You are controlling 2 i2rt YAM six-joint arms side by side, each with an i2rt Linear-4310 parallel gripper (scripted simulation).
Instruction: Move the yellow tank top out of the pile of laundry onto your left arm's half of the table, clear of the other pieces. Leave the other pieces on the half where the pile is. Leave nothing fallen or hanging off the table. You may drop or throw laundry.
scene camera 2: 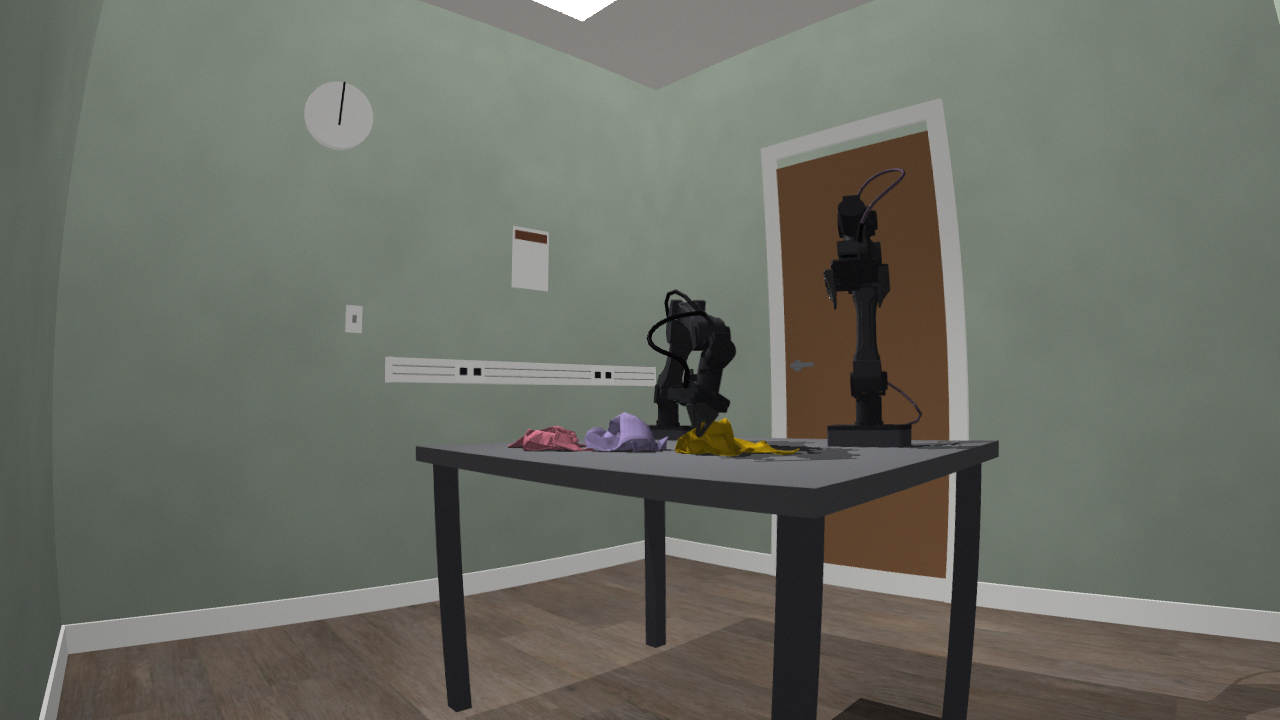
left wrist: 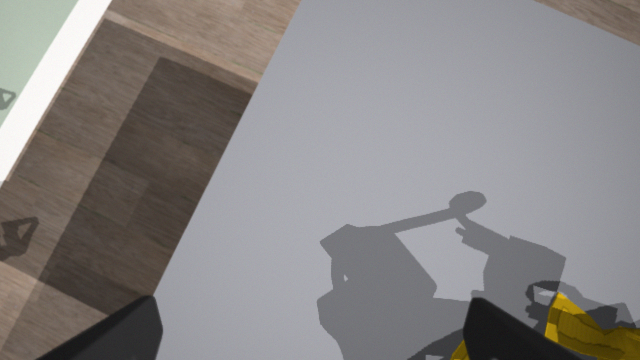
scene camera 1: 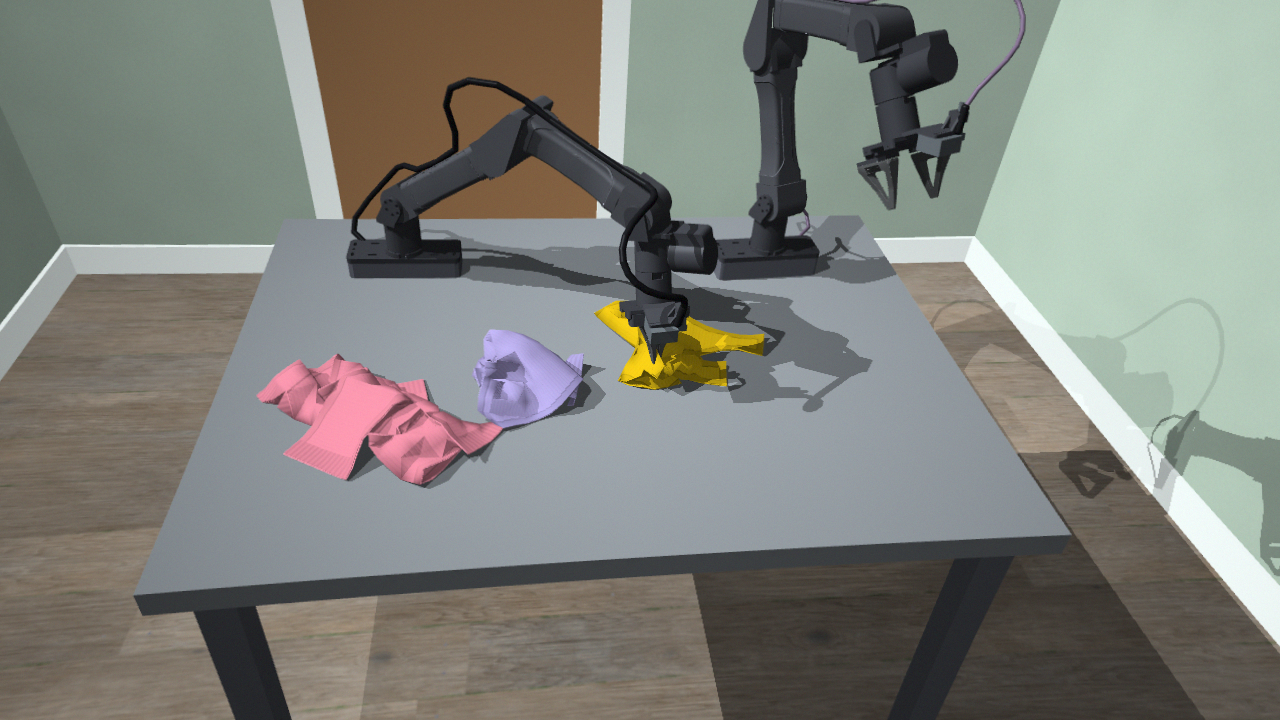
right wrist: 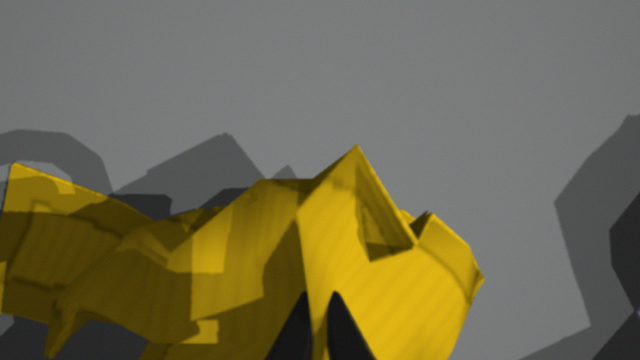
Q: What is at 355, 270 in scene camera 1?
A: An arm base.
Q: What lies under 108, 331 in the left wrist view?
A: My left gripper.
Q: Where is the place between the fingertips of my left gripper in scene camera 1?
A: At 913, 203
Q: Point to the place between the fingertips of my right gripper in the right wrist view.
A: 320, 307
